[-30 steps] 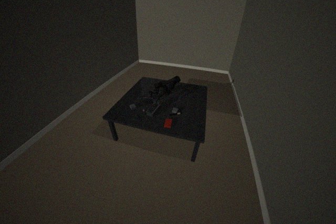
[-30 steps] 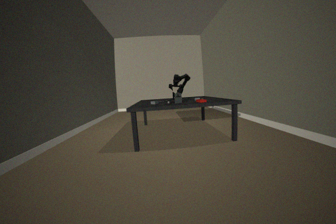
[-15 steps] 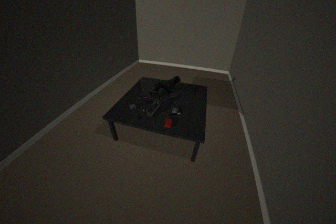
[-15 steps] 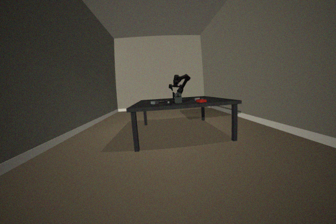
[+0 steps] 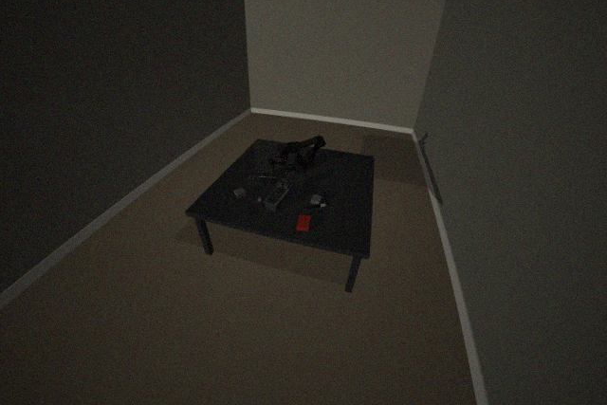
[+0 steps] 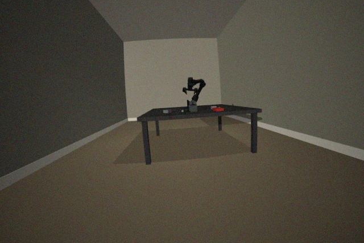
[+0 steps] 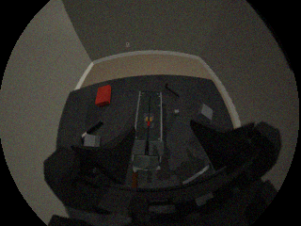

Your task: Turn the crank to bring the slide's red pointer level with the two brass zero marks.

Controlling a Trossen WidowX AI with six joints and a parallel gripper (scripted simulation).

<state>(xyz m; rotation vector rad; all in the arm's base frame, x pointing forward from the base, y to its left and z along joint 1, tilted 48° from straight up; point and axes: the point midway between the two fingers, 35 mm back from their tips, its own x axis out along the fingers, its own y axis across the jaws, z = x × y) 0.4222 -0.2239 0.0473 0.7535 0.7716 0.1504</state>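
The crank handle lies 120 mm behind my gripper tip, 100 mm below it and 90 mm to the left of it. The rest, counted from my gripper tip: red pointer: 110 mm below, 30 mm ahead, 20 mm to the left.
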